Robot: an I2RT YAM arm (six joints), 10 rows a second.
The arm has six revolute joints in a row. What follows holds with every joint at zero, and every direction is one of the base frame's.
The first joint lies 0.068 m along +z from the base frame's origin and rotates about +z.
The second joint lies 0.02 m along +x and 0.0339 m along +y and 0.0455 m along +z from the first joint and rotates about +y.
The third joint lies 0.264 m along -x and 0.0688 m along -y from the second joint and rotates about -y.
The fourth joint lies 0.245 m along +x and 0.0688 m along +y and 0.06 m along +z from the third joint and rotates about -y.
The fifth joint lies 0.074 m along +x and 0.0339 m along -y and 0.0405 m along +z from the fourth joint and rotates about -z.
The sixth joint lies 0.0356 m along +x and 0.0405 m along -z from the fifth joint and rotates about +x.
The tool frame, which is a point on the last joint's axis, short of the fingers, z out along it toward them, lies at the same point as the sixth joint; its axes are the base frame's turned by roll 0, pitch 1.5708 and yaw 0 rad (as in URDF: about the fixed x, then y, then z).
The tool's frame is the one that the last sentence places.
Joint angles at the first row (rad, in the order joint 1, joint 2, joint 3, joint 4, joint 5, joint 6):
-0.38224 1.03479 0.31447 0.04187 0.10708 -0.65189
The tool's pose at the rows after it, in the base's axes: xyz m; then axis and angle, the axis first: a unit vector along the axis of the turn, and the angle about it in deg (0 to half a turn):
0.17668 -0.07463 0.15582 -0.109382 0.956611 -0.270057 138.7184
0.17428 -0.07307 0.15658 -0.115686 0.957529 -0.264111 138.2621
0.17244 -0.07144 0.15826 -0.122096 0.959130 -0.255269 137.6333
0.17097 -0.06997 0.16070 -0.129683 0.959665 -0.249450 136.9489
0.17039 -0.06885 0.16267 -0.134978 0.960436 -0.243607 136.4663
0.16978 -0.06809 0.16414 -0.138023 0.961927 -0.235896 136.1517
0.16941 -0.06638 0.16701 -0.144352 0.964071 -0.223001 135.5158
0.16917 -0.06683 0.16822 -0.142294 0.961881 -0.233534 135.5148
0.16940 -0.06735 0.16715 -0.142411 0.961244 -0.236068 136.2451
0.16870 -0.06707 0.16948 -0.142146 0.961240 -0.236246 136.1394
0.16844 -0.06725 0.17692 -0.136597 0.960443 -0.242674 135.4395
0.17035 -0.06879 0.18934 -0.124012 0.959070 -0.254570 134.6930
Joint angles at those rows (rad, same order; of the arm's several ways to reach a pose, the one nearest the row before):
-0.38132 1.01797 0.30988 0.03063 0.09903 -0.65648
-0.38175 0.99673 0.30524 0.01450 0.08108 -0.66109
-0.38175 0.97583 0.30527 -0.00660 0.05778 -0.66268
-0.38116 0.95482 0.30718 -0.02556 0.03789 -0.66805
-0.37970 0.94255 0.31120 -0.04091 0.02228 -0.66969
-0.38030 0.93363 0.31579 -0.05781 0.00571 -0.66807
-0.37755 0.92077 0.32513 -0.08382 -0.02096 -0.66479
-0.37700 0.91475 0.32444 -0.07841 -0.00393 -0.66883
-0.37735 0.92204 0.32521 -0.08000 0.00549 -0.67415
-0.37743 0.91102 0.33086 -0.09494 0.00499 -0.67346
-0.37736 0.88937 0.34904 -0.11789 0.01272 -0.66616
-0.37726 0.87603 0.38769 -0.14676 0.03370 -0.65147

